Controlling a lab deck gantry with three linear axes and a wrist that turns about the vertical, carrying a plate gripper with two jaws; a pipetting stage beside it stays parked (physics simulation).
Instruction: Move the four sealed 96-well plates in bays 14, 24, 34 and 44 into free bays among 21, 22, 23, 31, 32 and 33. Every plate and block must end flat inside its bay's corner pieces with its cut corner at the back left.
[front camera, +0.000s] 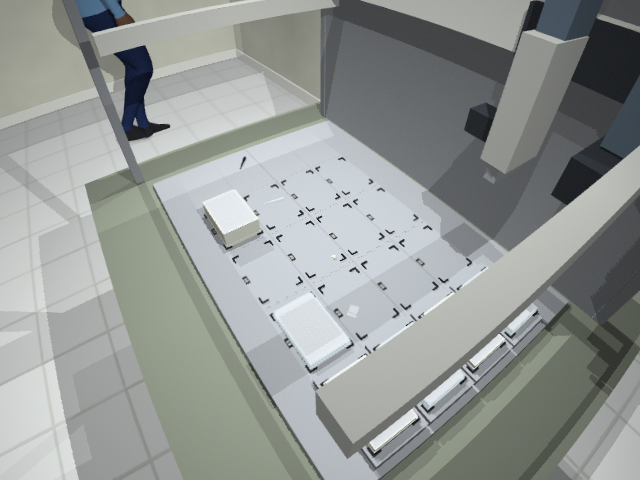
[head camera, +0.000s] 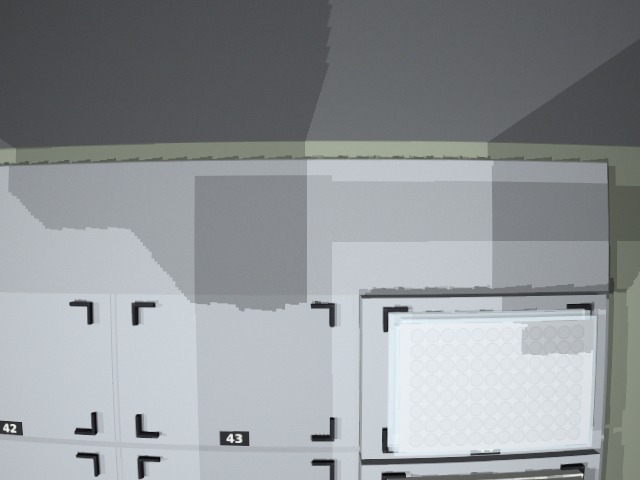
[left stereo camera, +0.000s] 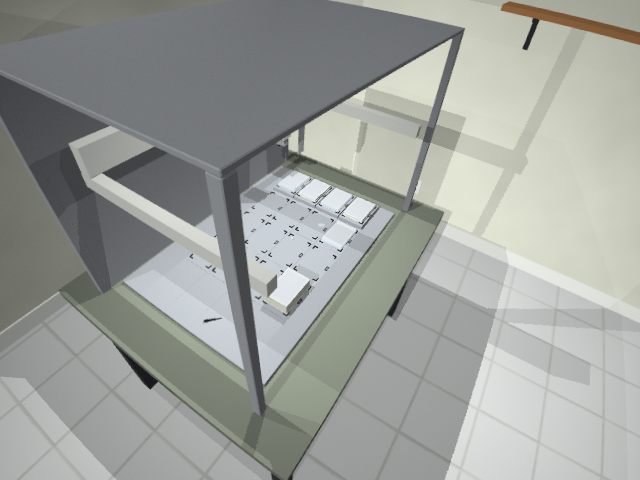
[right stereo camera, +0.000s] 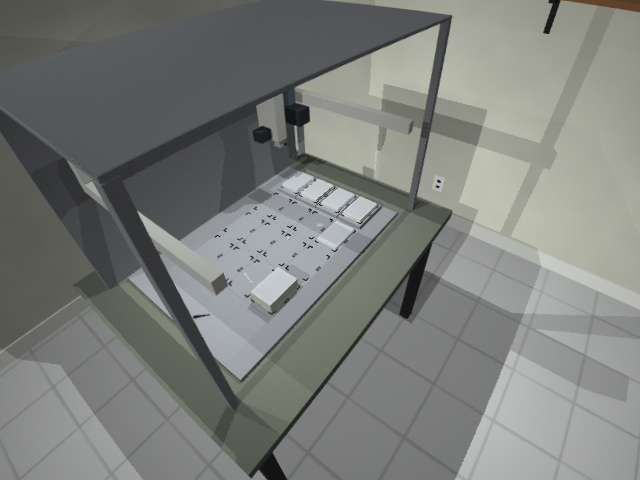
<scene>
I see my gripper (right stereo camera: 292, 149) and a bay 44 (head camera: 373, 408).
</scene>
